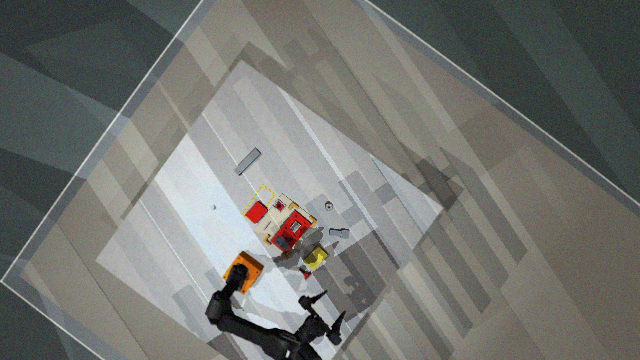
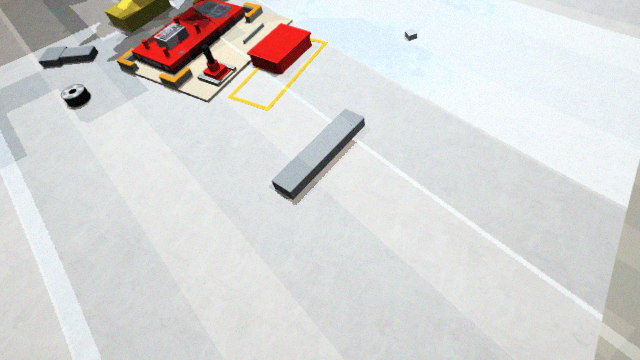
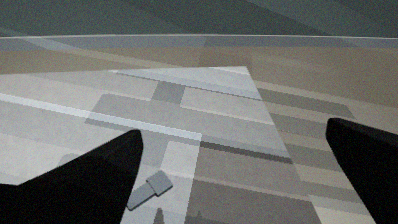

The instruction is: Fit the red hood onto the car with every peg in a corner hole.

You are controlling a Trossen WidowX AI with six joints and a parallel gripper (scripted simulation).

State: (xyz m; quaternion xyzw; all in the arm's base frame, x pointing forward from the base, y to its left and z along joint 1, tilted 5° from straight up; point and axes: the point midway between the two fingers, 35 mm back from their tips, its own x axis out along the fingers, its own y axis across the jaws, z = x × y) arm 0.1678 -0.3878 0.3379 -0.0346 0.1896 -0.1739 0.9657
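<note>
My gripper tip is now 5 cm short of the red hood, 46 cm to the right of it and 39 cm above it. From my gripper tip the other things lie so: grey engine block 9 cm ahead, 26 cm to the left, 38 cm below; yellow block 1 cm behind, 9 cm to the left, 39 cm below; black wheel 25 cm ahead, 15 cm to the left, 39 cm below.
</note>
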